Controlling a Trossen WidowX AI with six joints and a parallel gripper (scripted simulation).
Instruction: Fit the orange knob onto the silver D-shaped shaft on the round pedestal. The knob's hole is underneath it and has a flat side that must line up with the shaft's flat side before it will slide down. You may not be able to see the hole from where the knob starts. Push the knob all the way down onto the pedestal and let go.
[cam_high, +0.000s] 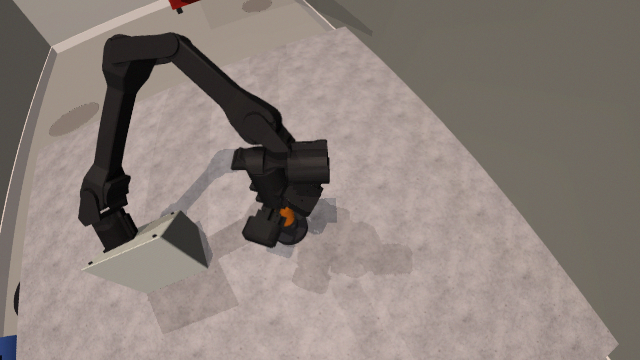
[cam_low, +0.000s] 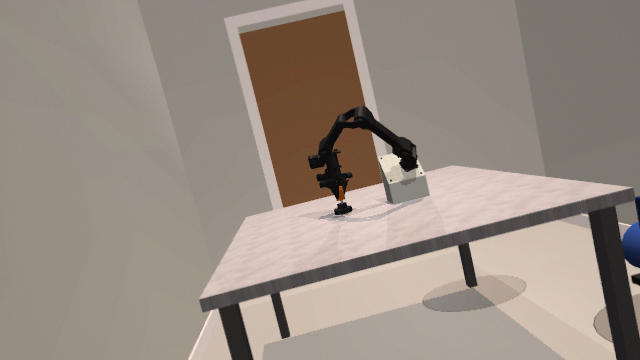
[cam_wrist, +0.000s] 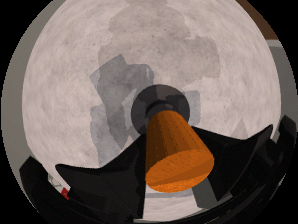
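My gripper tip is now 40 mm below the orange knob. Also, from my gripper tip: black round pedestal: 40 mm below.
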